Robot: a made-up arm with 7 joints. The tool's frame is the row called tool.
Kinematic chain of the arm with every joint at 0, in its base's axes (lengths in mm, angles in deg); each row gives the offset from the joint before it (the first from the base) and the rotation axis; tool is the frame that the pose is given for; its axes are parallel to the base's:
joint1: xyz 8 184.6 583.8 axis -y
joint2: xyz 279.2 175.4 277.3 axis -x
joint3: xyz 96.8 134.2 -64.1 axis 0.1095 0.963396 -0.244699
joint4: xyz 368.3 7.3 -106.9 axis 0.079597 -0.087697 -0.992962
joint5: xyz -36 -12.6 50.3 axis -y
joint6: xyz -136.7 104.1 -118 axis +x
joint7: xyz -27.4 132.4 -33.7 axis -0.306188 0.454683 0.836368
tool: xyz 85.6 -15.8 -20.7
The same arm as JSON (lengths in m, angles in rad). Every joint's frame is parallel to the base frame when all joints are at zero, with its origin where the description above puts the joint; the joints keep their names.
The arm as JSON. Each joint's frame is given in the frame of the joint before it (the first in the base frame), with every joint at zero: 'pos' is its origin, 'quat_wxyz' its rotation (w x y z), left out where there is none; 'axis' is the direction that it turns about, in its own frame. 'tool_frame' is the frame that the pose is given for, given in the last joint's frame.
{"length_unit": "m", "angle_unit": "rad", "joints": [{"joint": "joint1", "pos": [0.008, 0.1846, 0.5838], "axis": [0.0, -1.0, 0.0]}, {"joint": "joint2", "pos": [0.2792, 0.1754, 0.2773], "axis": [-1.0, 0.0, 0.0]}, {"joint": "joint3", "pos": [0.0968, 0.1342, -0.0641], "axis": [0.1095, 0.963396, -0.244699]}, {"joint": "joint4", "pos": [0.3683, 0.0073, -0.1069], "axis": [0.079597, -0.087697, -0.992962]}, {"joint": "joint5", "pos": [-0.036, -0.0126, 0.0503], "axis": [0.0, -1.0, 0.0]}, {"joint": "joint6", "pos": [-0.1367, 0.1041, -0.118], "axis": [1.0, 0.0, 0.0]}, {"joint": "joint7", "pos": [-0.0274, 0.1324, -0.0337], "axis": [-0.306188, 0.454683, 0.836368]}], "tool_frame": {"pos": [0.0856, -0.0158, -0.0207]}}
